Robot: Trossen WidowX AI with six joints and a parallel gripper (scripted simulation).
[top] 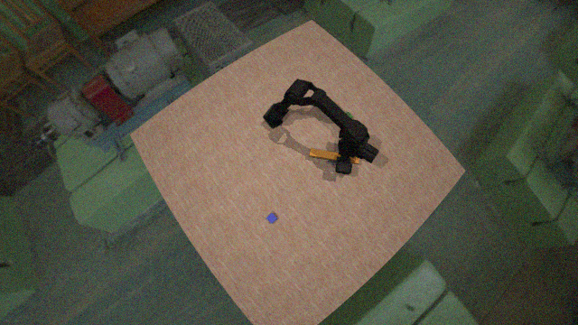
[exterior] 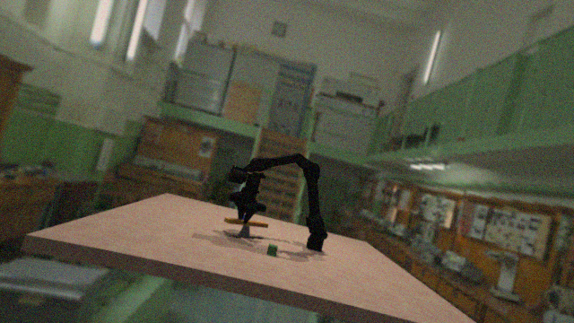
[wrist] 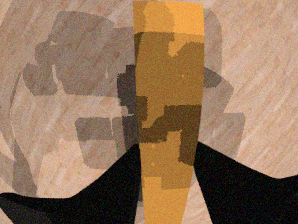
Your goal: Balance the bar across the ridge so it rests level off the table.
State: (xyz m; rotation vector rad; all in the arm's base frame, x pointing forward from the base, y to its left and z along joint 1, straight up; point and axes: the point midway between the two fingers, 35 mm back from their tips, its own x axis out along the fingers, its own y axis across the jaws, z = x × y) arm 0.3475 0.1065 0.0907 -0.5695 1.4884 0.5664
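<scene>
The orange bar is 2 cm to the right of my gripper tip and 2 cm behind it. The rest, counted from my gripper tip: small green cube 19 cm to the left, 14 cm behind, 4 cm below; then small blue cube 40 cm to the right, 4 cm below, 1 cm ahead.
</scene>
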